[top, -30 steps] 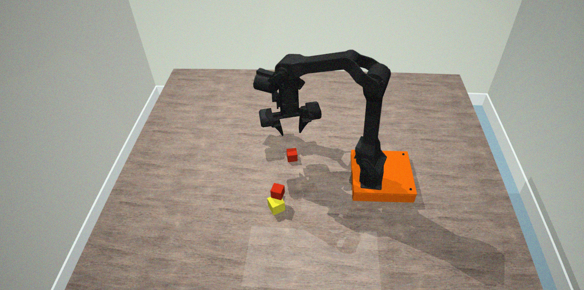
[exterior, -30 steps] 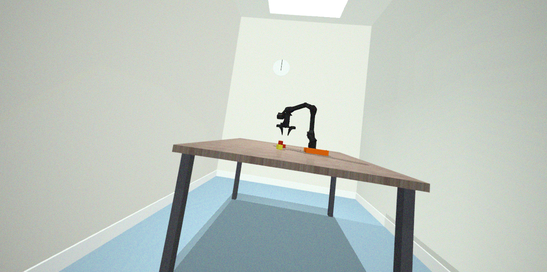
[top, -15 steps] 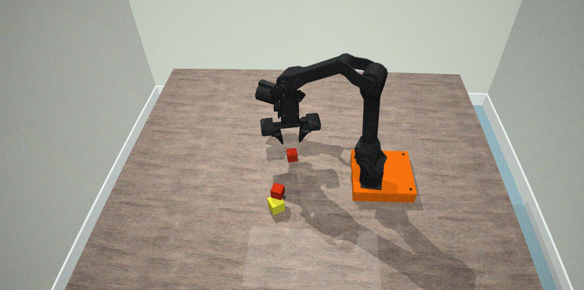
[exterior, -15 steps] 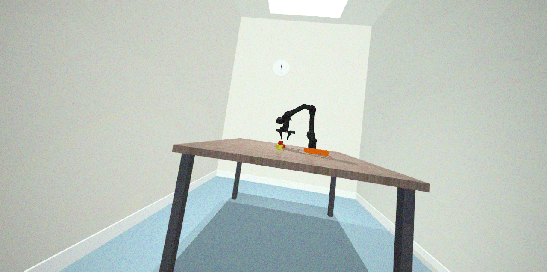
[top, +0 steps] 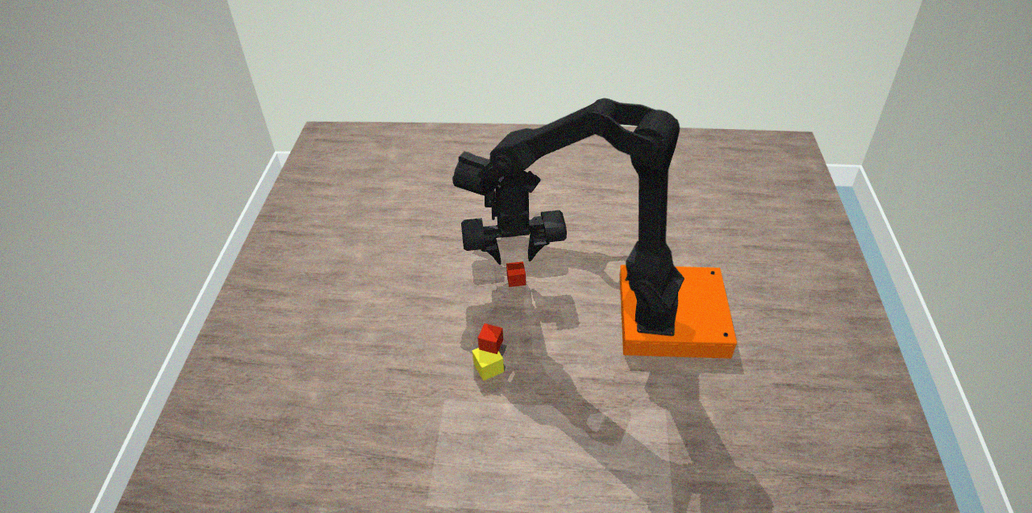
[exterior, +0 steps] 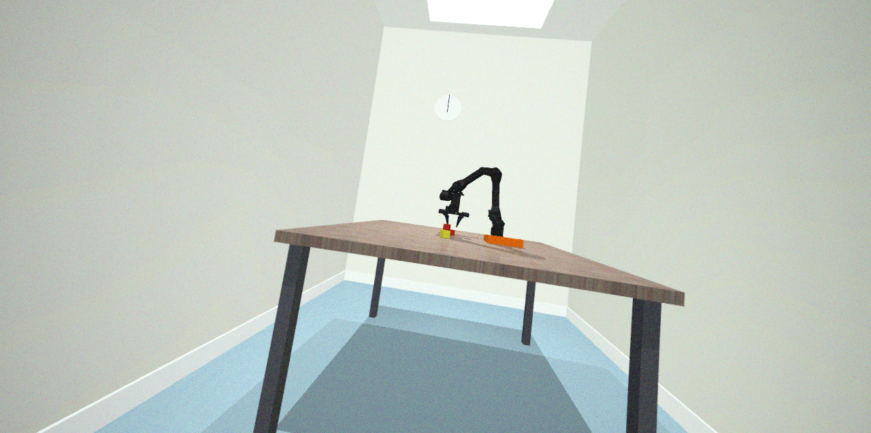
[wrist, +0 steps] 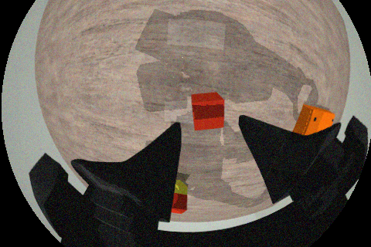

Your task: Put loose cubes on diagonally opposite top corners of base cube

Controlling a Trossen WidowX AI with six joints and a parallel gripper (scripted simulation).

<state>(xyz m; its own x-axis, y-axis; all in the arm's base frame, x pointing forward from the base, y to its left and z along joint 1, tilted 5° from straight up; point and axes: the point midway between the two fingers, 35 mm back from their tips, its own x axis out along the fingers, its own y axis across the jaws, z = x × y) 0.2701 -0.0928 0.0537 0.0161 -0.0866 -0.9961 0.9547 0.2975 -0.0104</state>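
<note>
The yellow base cube is 1 cm ahead of my gripper tip, 21 cm to the left of it and 3 cm below it.
</note>
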